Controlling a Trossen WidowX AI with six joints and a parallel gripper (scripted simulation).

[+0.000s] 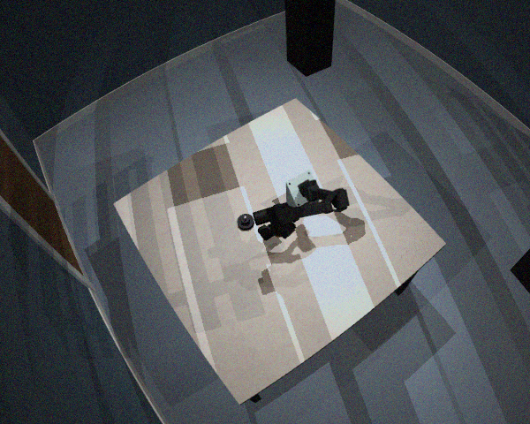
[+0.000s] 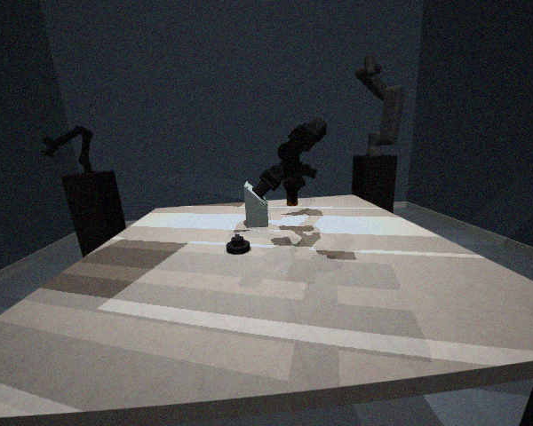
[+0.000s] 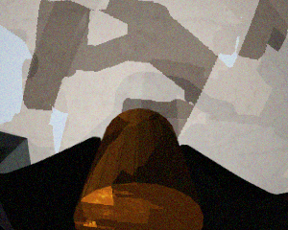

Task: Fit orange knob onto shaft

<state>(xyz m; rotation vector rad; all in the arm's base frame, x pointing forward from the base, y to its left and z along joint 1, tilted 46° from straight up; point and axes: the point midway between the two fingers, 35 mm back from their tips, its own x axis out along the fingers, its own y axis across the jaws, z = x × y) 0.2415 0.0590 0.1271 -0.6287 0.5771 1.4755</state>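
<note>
Now: the orange knob 30 mm above my gripper tip. The rest, counted from my gripper tip: round pedestal: 200 mm to the right, 110 mm below, 70 mm ahead.
</note>
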